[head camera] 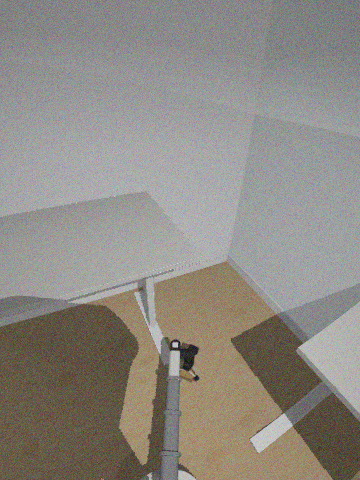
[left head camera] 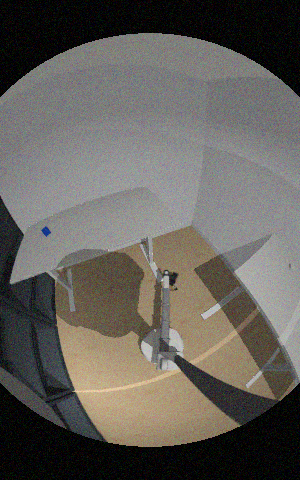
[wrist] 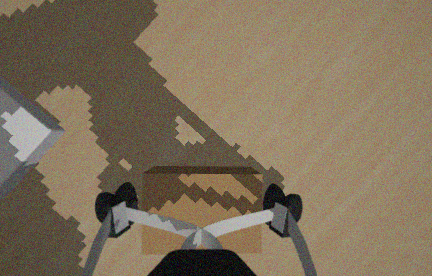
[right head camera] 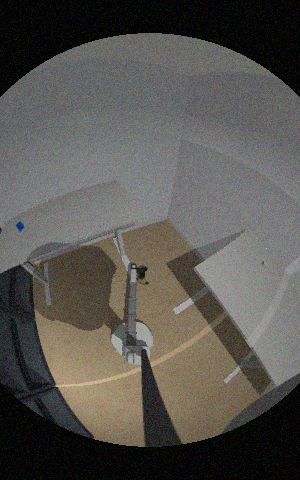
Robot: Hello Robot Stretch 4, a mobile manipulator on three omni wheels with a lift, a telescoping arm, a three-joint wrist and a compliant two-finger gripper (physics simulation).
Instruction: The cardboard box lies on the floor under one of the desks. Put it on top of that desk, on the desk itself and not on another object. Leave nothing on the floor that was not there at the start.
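Frame: origin at the robot's base, x ahead, y left, z up, level; centimetres.
Seen in the pictures: gripper, fingertip midpoint: (head camera: 186,375) (left head camera: 170,287) (wrist: 201,199) (right head camera: 141,281).
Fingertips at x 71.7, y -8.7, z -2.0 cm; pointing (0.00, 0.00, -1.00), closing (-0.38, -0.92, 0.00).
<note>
Offsets run from my fingertips to a thing's middle. Level surfaces: height alone.
The cardboard box @[dx -0.1, dy -0.1, dz +1.7 cm] (wrist: 217,190) (head camera: 185,375) lies flat on the tan floor, partly in shadow. My gripper (wrist: 201,199) (head camera: 189,364) (left head camera: 173,278) (right head camera: 142,272) is open and low over the box, with one fingertip on each side of it and a small gap at both sides. The box's near part is hidden behind the finger linkage and wrist. The white desk @[dz +94.2 cm] (head camera: 86,240) (left head camera: 100,218) (right head camera: 71,214) stands to the left behind the gripper, and its foot (head camera: 150,321) (wrist: 24,134) is close to the left of the box.
A second white desk (head camera: 339,356) (right head camera: 236,278) stands along the right wall, with a foot bar (head camera: 274,430) reaching onto the floor. A small blue thing @[dx -1.0, dy +118.3, dz +96.5 cm] (left head camera: 46,231) (right head camera: 20,226) lies on the left desk's far end. Walls meet in the corner behind.
</note>
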